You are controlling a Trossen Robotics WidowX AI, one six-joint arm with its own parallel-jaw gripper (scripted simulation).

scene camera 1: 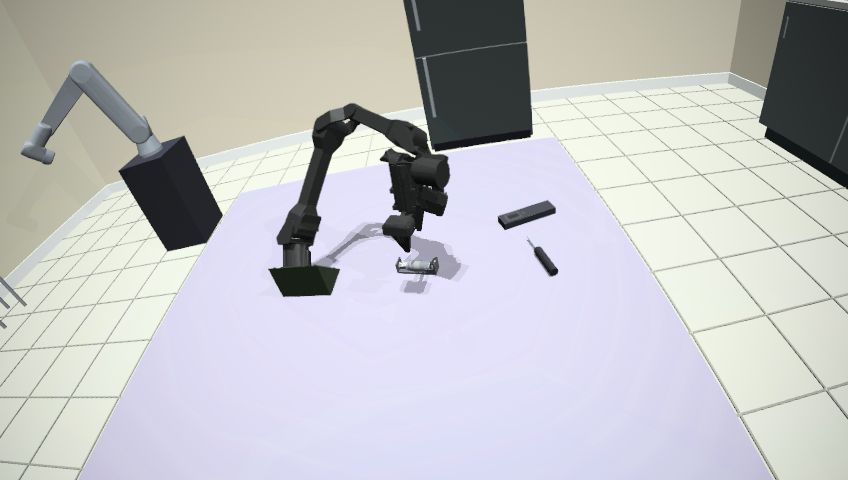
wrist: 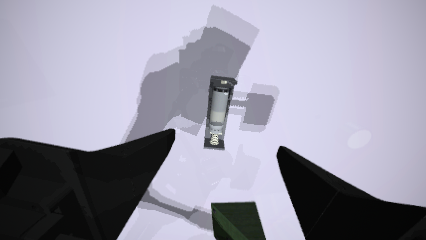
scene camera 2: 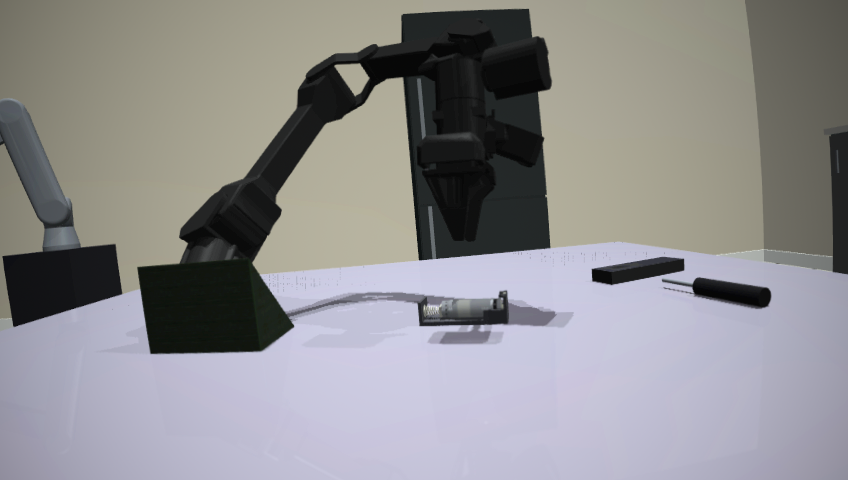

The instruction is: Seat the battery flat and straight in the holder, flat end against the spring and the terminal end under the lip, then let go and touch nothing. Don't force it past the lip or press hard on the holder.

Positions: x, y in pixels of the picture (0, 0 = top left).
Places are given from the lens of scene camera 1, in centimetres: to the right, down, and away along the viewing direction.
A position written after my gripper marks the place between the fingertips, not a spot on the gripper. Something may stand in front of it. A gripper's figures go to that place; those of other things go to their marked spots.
my gripper (scene camera 1: 413, 241): -2, 0, 94
flat black bar (scene camera 1: 508, 220): 23, -5, 107
